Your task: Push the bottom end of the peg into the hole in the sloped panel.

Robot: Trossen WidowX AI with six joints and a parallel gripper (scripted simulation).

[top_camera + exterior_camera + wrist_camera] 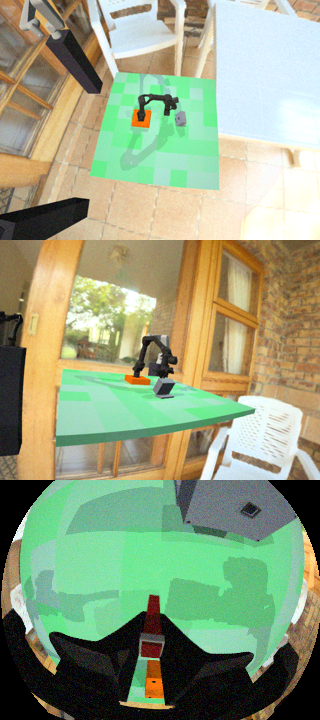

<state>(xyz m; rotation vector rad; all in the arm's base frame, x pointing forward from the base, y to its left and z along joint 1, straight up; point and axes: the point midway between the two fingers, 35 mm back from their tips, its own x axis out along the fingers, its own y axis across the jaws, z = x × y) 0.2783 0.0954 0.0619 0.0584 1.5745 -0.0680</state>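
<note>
My gripper tip is 15 cm short of the sloped panel, 9 cm to the left of it and 1 cm above it. Round my gripper tip: red peg: 2 cm above.
</note>
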